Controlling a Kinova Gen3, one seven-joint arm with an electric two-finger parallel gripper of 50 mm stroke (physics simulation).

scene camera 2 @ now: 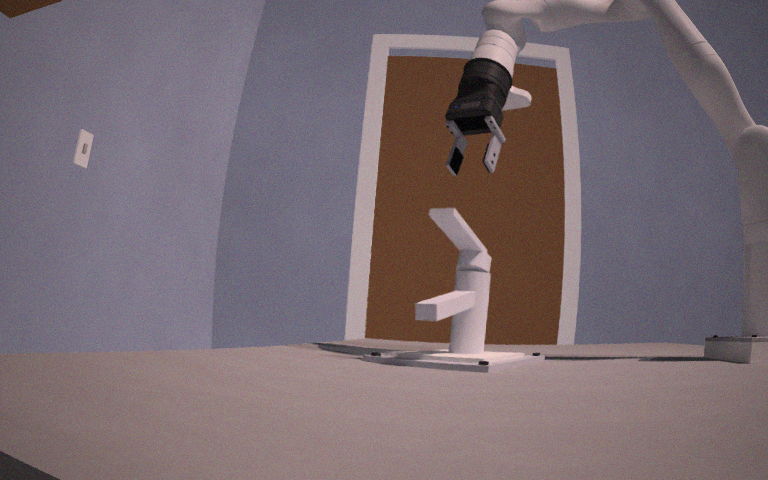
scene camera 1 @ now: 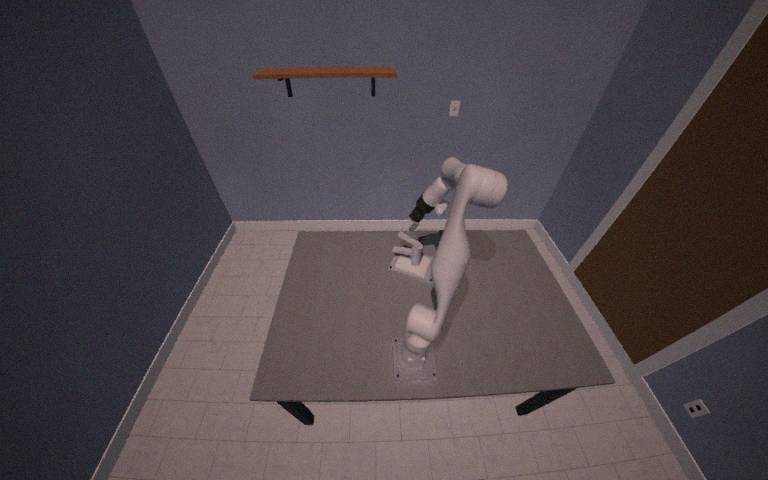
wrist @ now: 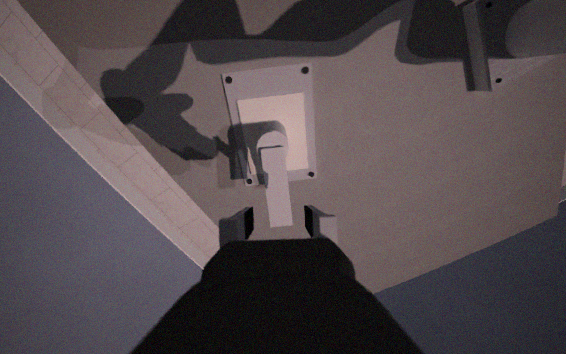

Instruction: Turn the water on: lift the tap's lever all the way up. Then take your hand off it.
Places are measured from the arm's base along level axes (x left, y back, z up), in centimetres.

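Pixels of known places: gripper, fingertip midpoint: [scene camera 2: 469,168] [scene camera 1: 412,226] [wrist: 279,217]; arm's base, link origin: [scene camera 2: 766,335] [scene camera 1: 412,357] [wrist: 529,30].
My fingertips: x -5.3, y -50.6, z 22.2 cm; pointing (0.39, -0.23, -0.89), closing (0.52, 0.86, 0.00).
Ahead of a thing's pixels: the offset from my fingertips to its top centre. "spot": to the spot under its first point. Level surfaces: height alone.
The white tap @[spot: dy +3.6, dx -2.9, dz -16.0 cm] [scene camera 1: 416,255] [scene camera 2: 470,316] stands upright on a square base plate near the far side of the table. Its lever @[dy -0.9, dx +1.1, dz -6.7 cm] [scene camera 1: 410,239] [scene camera 2: 457,229] [wrist: 279,192] is tilted steeply upward, its free end high above the spout @[dy -1.9, dx +3.0, dz -15.8 cm] [scene camera 1: 403,250] [scene camera 2: 444,306]. My gripper [scene camera 1: 412,227] [scene camera 2: 472,165] [wrist: 279,217] is open and empty. In the scene camera 2 view it hangs above the lever's free end, with a visible gap between them. In the wrist view the lever's end shows between the two fingers, but it lies below them. The spout is hidden under the lever there.
The base plate @[dy +1.2, dx -3.3, dz -24.6 cm] [scene camera 1: 398,268] [scene camera 2: 447,363] [wrist: 267,82] is fixed to the grey table @[dz -25.7 cm] [scene camera 1: 339,339] with dark screws. The arm's own base [scene camera 1: 399,370] [scene camera 2: 727,349] stands at the table's near side. A wooden shelf [scene camera 1: 325,72] hangs on the back wall.
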